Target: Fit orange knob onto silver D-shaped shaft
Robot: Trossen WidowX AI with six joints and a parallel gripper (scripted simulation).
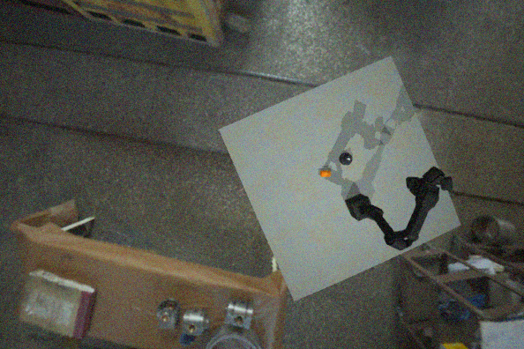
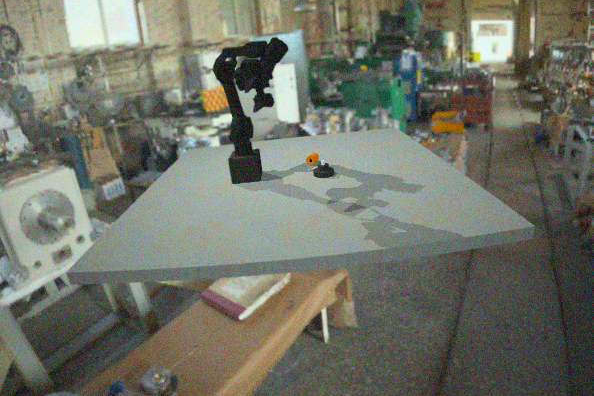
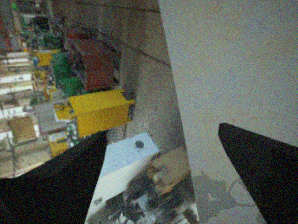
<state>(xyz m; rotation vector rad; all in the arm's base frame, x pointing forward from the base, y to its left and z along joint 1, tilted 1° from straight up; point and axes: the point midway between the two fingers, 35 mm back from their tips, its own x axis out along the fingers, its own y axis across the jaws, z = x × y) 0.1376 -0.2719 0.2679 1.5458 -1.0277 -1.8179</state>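
Now: the orange knob 460 mm to the left of my gripper tip, 330 mm below it and 150 mm ahead of it. Round my gripper tip: round pedestal: 320 mm below, 280 mm to the left, 200 mm ahead.
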